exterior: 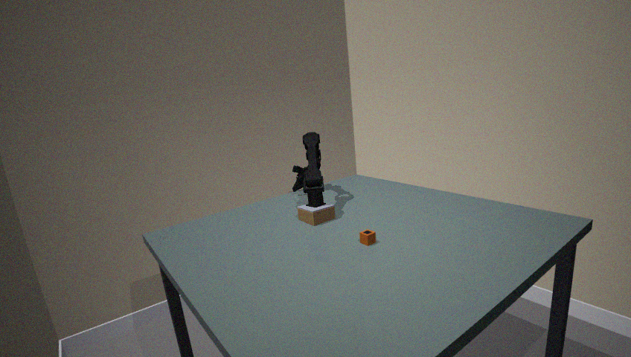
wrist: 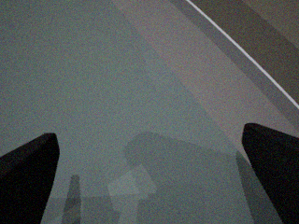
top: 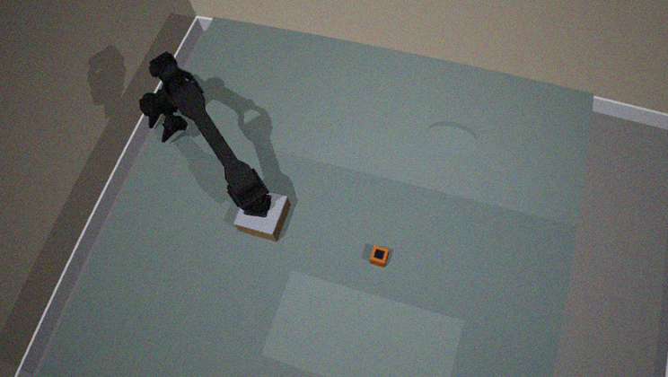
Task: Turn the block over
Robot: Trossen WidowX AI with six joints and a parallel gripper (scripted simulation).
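Now: the block 740 mm ahead of my gripper tip, 270 mm to the right of it and 10 mm above it.
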